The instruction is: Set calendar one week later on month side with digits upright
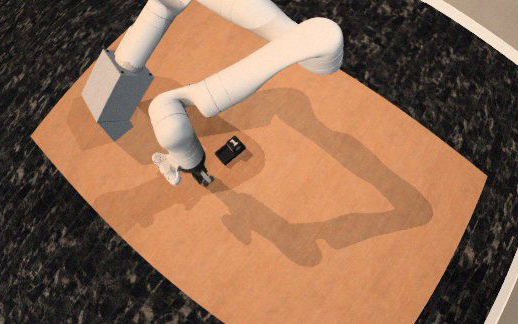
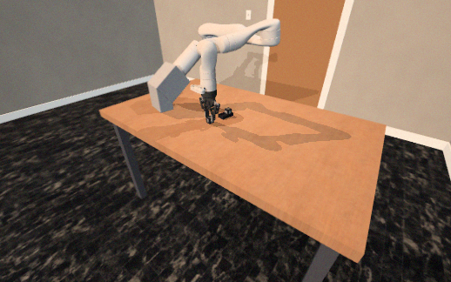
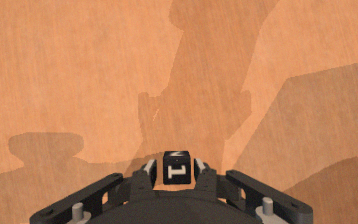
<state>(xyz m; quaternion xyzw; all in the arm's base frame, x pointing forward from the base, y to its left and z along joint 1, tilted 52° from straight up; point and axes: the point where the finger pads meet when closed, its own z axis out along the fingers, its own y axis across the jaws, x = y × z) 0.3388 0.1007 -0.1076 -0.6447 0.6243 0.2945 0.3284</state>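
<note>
Right now my hand is 11 cm to the right of the black calendar tray, 3 cm above it and 1 cm past it.
</note>
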